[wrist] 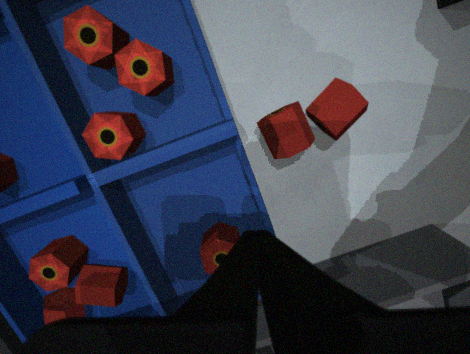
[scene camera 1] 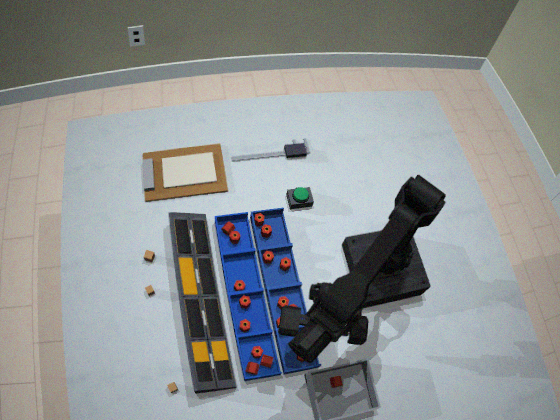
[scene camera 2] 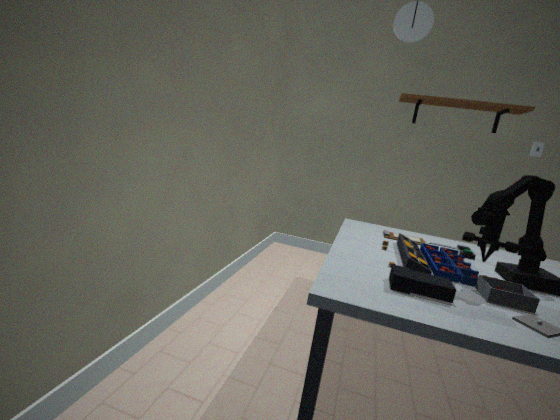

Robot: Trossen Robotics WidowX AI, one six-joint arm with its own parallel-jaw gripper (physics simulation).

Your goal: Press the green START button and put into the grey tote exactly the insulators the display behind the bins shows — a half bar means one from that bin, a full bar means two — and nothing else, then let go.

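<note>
The display (scene camera 1: 187,216) has a full orange bar in its left column, second row, and half bars in both columns of its bottom row. The blue bins (scene camera 1: 243,254) (wrist: 165,155) hold red insulators. My gripper (scene camera 2: 485,260) (wrist: 255,241) is shut and empty above the front right bin, where an insulator (wrist: 218,247) shows partly behind the fingertips. Two insulators (wrist: 286,131) (wrist: 337,107) lie on the table beside the bins; the arm hides them in scene camera 1. The grey tote (scene camera 1: 371,387) (scene camera 2: 510,297) holds one insulator (scene camera 1: 336,381). The green START button (scene camera 1: 300,194) stands behind the bins' far end.
A clipboard (scene camera 1: 189,170) and a caliper (scene camera 1: 295,150) lie toward the far side. Small wooden cubes (scene camera 1: 149,256) (scene camera 1: 150,290) (scene camera 1: 172,387) lie left of the display. In scene camera 2, a black box (scene camera 2: 422,284) stands near the bins, and a flat plate (scene camera 2: 537,325) lies near the tote.
</note>
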